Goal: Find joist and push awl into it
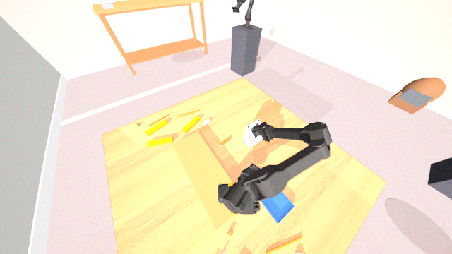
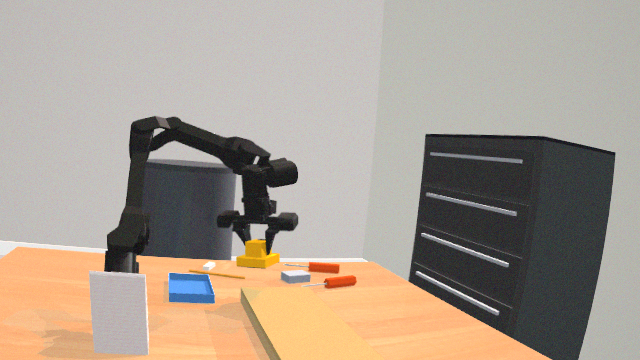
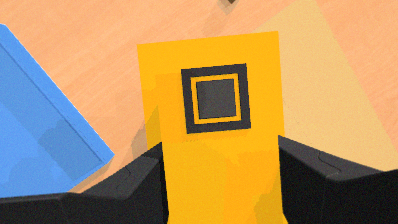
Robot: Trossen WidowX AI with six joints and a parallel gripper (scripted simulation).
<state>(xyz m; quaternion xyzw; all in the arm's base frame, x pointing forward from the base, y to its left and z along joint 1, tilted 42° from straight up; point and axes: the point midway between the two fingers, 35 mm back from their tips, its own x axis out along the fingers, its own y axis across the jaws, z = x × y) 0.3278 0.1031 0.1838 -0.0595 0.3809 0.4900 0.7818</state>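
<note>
Now: the blue tray 160 mm behind my gripper tip, 100 mm to the left of it and 120 mm below it. The rest, counted from my gripper tip: yellow stud finder (10 mm to the left, 20 mm above); awl (150 mm behind, 310 mm to the right, 130 mm below); grey block (180 mm ahead, 200 mm to the left, 120 mm below).
</note>
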